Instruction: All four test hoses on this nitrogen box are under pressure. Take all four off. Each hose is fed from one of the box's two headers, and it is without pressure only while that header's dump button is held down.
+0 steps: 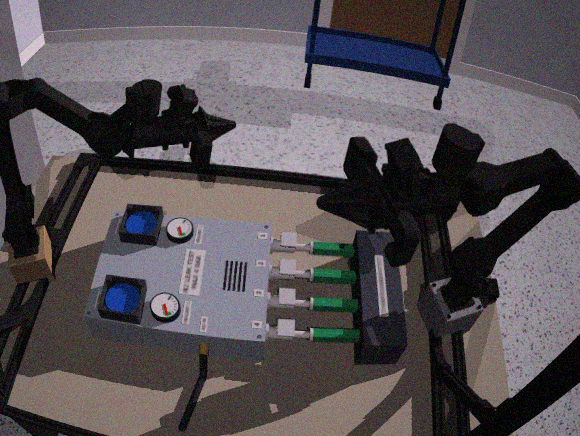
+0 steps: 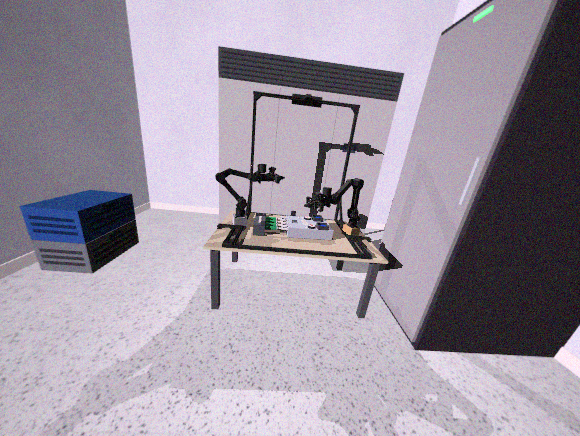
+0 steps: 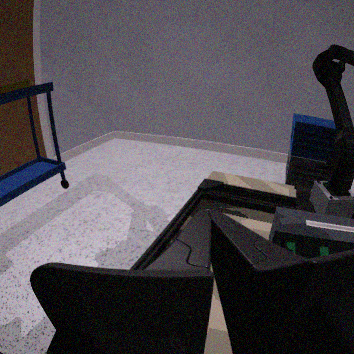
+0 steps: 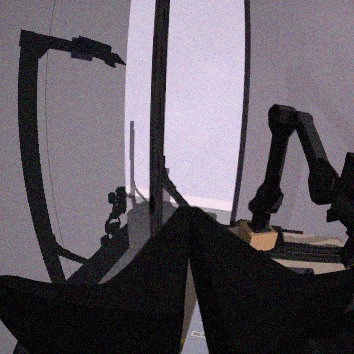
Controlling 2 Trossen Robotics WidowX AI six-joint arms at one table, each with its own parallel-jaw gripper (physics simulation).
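Places are measured from the left arm's base along level axes (x ahead, y left, z up), in millimetres.
Pixels of known places: left gripper, between the fingertips: (image 1: 235, 124) (image 2: 304, 205) (image 3: 206, 218); right gripper, between the fingertips: (image 1: 317, 203) (image 2: 284, 177) (image 4: 186, 216); left arm's base, origin of its link: (image 1: 26, 245) (image 2: 352, 225) (image 4: 258, 226); right arm's base, origin of its link: (image 1: 457, 296) (image 2: 239, 215) (image 3: 335, 189).
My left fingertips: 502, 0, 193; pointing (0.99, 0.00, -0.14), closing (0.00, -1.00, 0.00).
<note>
For each thing: its top centre in the pictures, then the offset to it from my left fingertips, as dx, dy, dz. "*": a spot on its surface instead.
- far button, centre of its top: (image 1: 141, 223) -213, -28, -181
- second hose, a spot on its surface: (image 1: 333, 275) * +127, -241, -212
- third hose, a spot on its surface: (image 1: 334, 304) * +101, -305, -213
- fourth hose, a spot on its surface: (image 1: 334, 335) * +72, -370, -213
- dark block, a spot on its surface: (image 1: 367, 325) * +132, -379, -197
- far gauge, a spot on its surface: (image 1: 179, 229) * -135, -67, -181
- brass-tipped dark tube, a spot on its surface: (image 1: 192, 400) * -212, -403, -263
The grey nitrogen box (image 1: 215, 310) (image 2: 302, 233) has two blue dump buttons, the far button (image 1: 141, 223) and the near button (image 1: 123, 299), in black frames. No gripper touches either. Four green-gripped hoses, first hose (image 1: 332, 249), second hose (image 1: 333, 275), third hose (image 1: 334, 304) and fourth hose (image 1: 334, 335), run from white-tabbed fittings at the box's right side to a dark block (image 1: 367, 325). My left gripper (image 1: 232, 124) (image 3: 206, 218) is shut and empty, raised beyond the box's far side. My right gripper (image 1: 321, 202) (image 4: 186, 216) is shut and empty, above the table beyond the first hose.
Two gauges, the far gauge (image 1: 179, 229) and the near gauge (image 1: 165, 306), sit beside the buttons; their readings are too small to tell. A brass-tipped dark tube (image 1: 192, 400) lies in front of the box. A black rail (image 1: 260, 172) runs along the far edge. A blue cart (image 1: 375, 50) stands beyond.
</note>
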